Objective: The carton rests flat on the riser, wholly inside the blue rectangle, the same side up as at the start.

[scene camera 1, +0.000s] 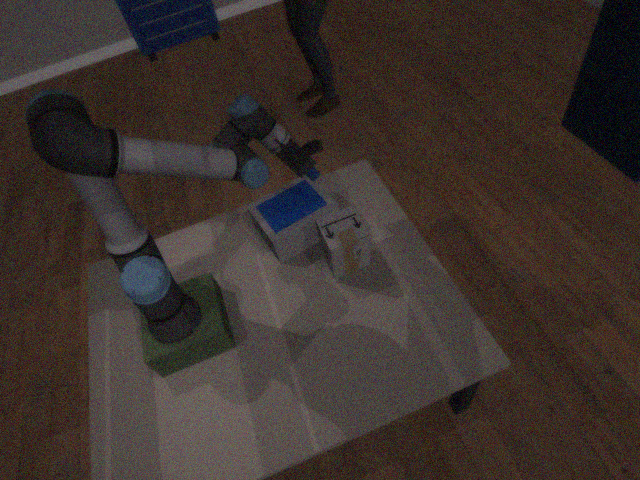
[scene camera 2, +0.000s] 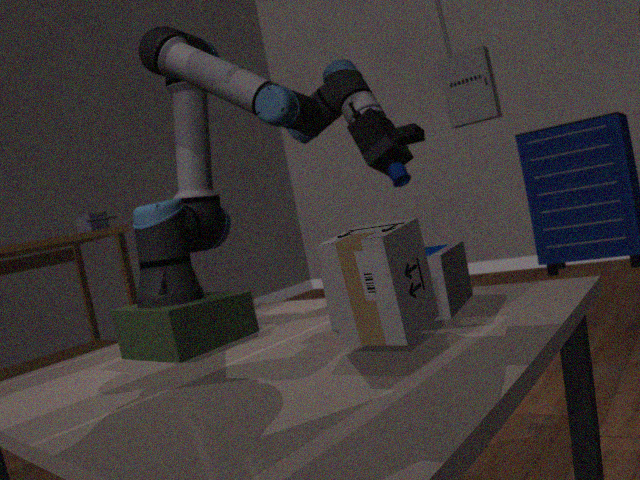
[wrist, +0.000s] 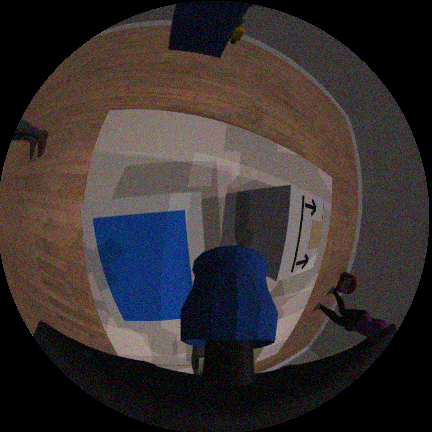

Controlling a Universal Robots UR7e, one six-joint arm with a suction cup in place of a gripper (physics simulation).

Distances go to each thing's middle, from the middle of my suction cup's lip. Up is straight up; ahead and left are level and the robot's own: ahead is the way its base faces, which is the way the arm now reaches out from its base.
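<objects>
From my suction cup: carton [wrist: 283, 223], 16 cm to the right, 1 cm behind, 17 cm below; riser [scene camera 1: 285, 218], 7 cm to the left, 7 cm behind, 22 cm below.
</objects>
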